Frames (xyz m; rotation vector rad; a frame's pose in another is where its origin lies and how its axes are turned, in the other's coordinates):
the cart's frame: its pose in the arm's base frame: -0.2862 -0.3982 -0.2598 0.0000 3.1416 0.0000
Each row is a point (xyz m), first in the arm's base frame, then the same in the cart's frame.
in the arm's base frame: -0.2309 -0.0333 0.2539
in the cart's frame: -0.0553 0.3649 -0.5137
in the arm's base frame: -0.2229 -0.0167 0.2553
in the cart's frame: -0.0633 0.3815 -0.5151
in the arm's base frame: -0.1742 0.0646 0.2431
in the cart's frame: -0.1120 0.4628 -0.5029
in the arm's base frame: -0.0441 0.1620 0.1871
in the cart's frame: -0.2421 0.5602 -0.4469
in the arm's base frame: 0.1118 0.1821 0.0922
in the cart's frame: -0.3980 0.5803 -0.3520
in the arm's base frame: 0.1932 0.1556 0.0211
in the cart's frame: -0.4794 0.5538 -0.2809
